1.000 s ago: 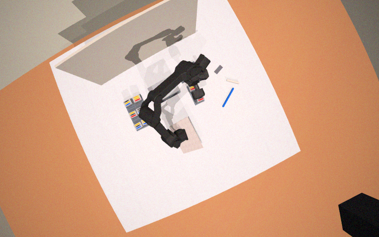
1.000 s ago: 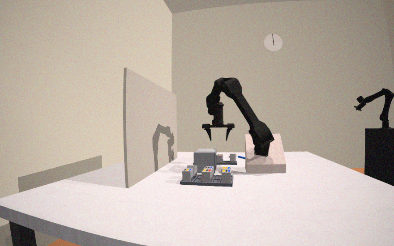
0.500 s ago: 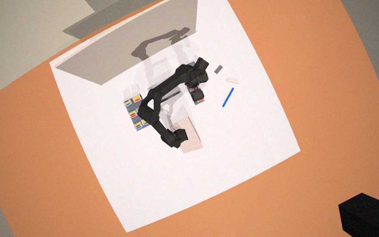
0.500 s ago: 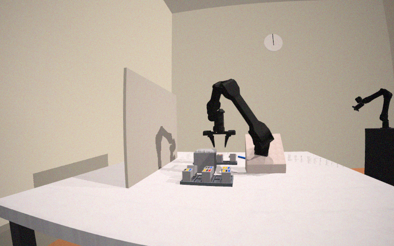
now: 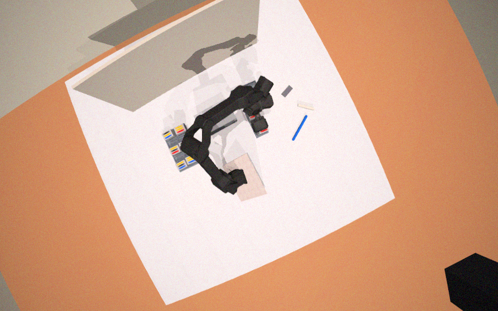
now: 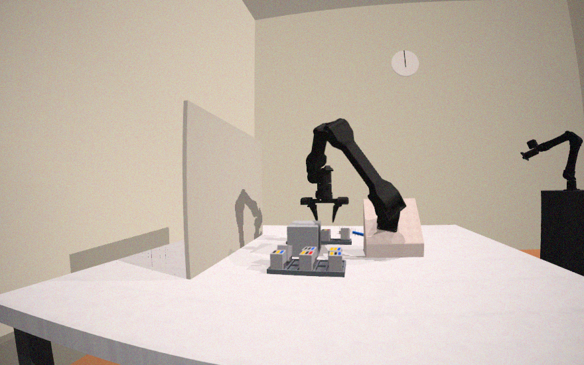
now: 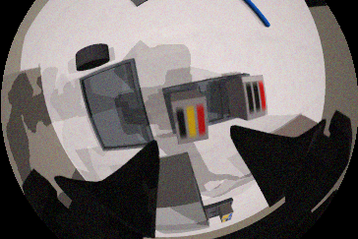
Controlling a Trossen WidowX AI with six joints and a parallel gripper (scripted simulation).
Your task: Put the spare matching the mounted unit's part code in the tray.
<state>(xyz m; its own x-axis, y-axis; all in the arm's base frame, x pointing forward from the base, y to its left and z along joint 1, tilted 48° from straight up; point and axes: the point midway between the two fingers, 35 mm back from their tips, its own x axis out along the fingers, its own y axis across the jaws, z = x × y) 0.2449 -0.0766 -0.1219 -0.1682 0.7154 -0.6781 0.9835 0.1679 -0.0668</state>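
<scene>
The dark grey tray lies 100 mm ahead of my gripper tip, 10 mm to the right of it and 80 mm below it. Round my gripper tip: blue pen 130 mm behind, 190 mm to the right, 80 mm below; then tall partition 280 mm ahead, 210 mm to the left, 140 mm above; then mounted unit 30 mm ahead, 170 mm to the left, 30 mm below.
</scene>
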